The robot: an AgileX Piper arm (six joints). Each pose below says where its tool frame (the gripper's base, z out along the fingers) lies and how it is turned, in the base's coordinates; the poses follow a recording.
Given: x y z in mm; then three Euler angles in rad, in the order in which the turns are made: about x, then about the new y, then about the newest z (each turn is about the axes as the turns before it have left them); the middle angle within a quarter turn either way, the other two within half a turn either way.
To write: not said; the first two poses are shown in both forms.
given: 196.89 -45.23 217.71 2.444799 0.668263 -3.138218
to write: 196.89 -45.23 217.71 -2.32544 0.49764 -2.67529
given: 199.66 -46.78 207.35 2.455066 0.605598 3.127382
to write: 199.66 -46.78 207.35 -2.35295 0.44587 -2.71688
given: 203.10 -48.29 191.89 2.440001 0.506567 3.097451
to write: 203.10 -48.29 191.89 -2.36126 0.34877 -2.76393
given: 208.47 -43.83 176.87 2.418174 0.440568 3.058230
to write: 208.47 -43.83 176.87 -2.35011 0.26656 -2.77728
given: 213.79 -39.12 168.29 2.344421 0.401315 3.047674
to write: 213.79 -39.12 168.29 -2.28780 0.20611 -2.78276
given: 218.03 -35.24 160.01 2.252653 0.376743 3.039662
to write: 218.03 -35.24 160.01 -2.20544 0.15224 -2.78150
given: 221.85 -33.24 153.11 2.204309 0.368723 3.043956
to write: 221.85 -33.24 153.11 -2.16181 0.13418 -2.78407
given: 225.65 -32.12 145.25 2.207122 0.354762 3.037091
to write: 225.65 -32.12 145.25 -2.16686 0.12170 -2.79215
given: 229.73 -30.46 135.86 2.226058 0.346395 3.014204
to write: 229.73 -30.46 135.86 -2.18502 0.10467 -2.78794
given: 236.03 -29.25 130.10 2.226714 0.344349 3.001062
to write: 236.03 -29.25 130.10 -2.18533 0.09299 -2.78206
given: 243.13 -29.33 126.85 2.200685 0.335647 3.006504
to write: 243.13 -29.33 126.85 -2.16293 0.08352 -2.79012
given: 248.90 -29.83 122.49 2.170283 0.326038 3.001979
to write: 248.90 -29.83 122.49 -2.13601 0.06411 -2.79352
